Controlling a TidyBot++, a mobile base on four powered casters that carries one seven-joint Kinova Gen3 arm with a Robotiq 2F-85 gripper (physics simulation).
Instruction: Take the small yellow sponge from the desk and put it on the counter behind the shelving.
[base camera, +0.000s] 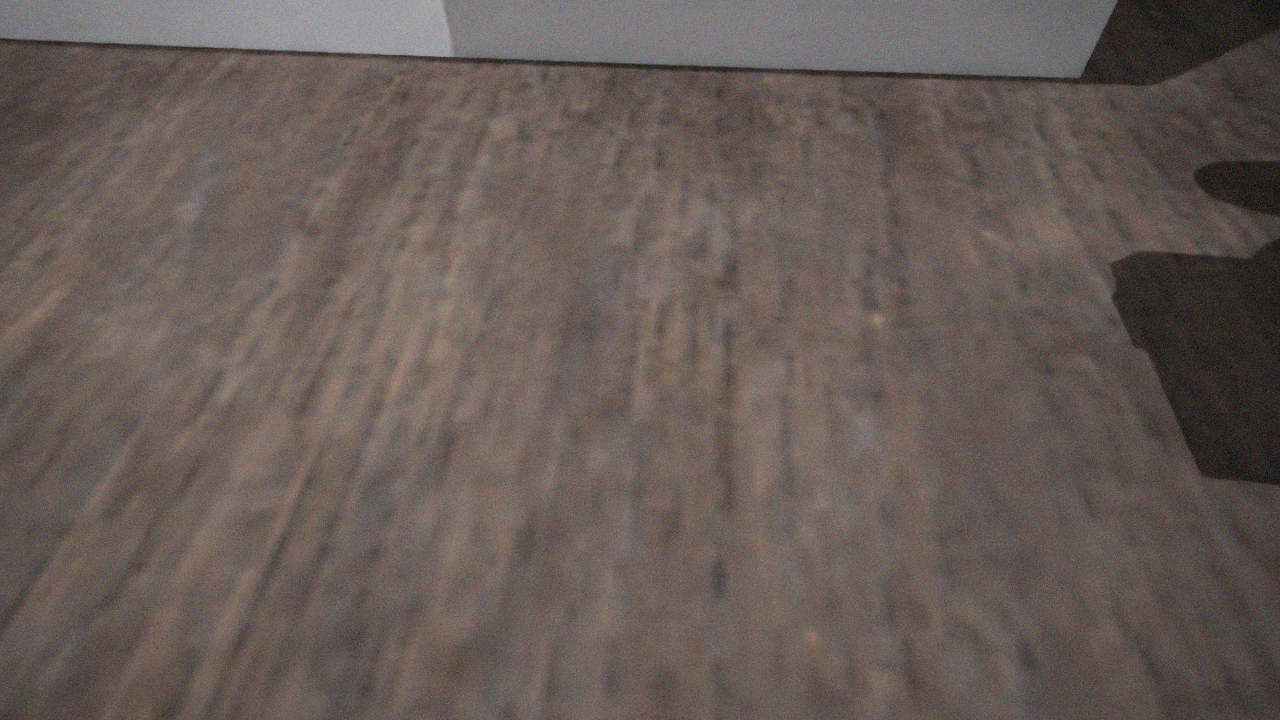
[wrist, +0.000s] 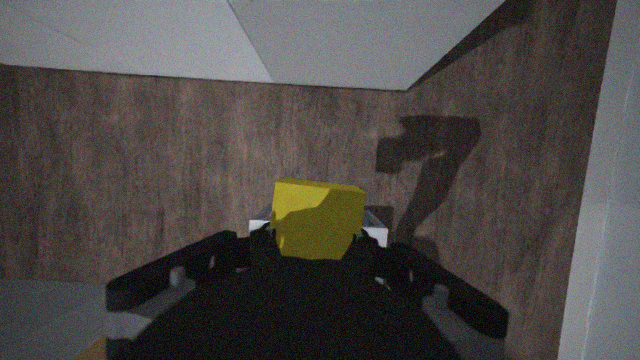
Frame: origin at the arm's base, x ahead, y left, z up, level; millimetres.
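Seen in the pictures: gripper, fingertip midpoint: (wrist: 315, 230).
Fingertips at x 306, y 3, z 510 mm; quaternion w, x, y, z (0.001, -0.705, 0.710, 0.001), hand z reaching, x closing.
Note:
Pixels of each thing's middle, then the offset from my fingertips to it. "spot": a spot on its surface instead. Level surfaces: height alone.
- small yellow sponge, body centre: (wrist: 313, 245) dx -9, dy +0, dz +11 mm
- orange patch, surface spot: (wrist: 94, 350) spot: dx -777, dy +905, dz -604 mm
- wooden floor, surface height: dz -907 mm
The small yellow sponge (wrist: 319, 220) is in the lower middle of the wrist view, between the two fingertips. My gripper (wrist: 315, 230) is shut on it, with a pale fingertip pad at each side, and holds it up above the wooden floor. The gripper does not show in the base camera view. A white cabinet-like block (base camera: 760, 35) (wrist: 340, 45) stands ahead, at the top of both views; its top surface is out of view, and I cannot tell whether it is the counter. The desk cannot be made out.
A pale wall (wrist: 607, 200) runs along the right side of the wrist view. A grey surface (wrist: 50, 310) and an orange patch (wrist: 94, 350) show at lower left. The arm's dark shadow falls on the wooden floor (base camera: 626, 358) (wrist: 150, 175) to the right.

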